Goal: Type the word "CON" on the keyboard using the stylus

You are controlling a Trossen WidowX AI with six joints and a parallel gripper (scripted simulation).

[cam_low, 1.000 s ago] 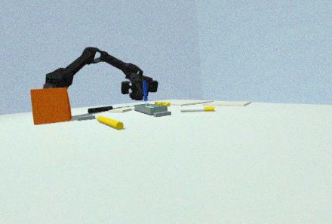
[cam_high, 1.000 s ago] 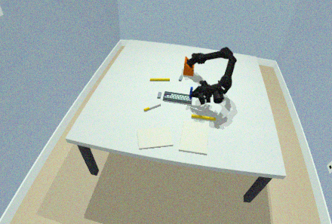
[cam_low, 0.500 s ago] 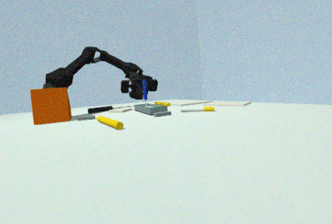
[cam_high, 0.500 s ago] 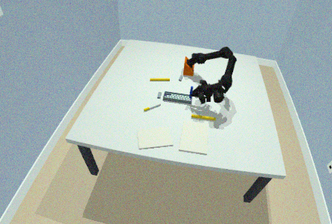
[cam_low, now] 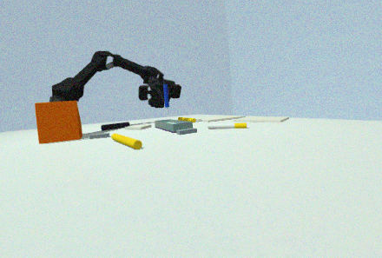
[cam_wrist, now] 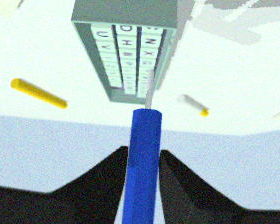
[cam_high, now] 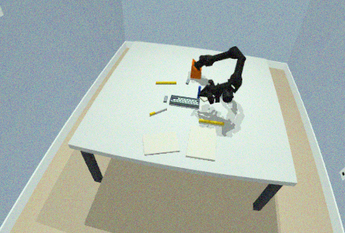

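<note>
The small grey block lies 22 cm to the right of my gripper tip, 10 cm below it and 3 cm behind it. Round my gripper tip: stylus tip (5 cm below); black stylus (19 cm behind, 13 cm to the left, 9 cm below); white-and-yellow marker (25 cm to the right, 10 cm below, 10 cm ahead).
</note>
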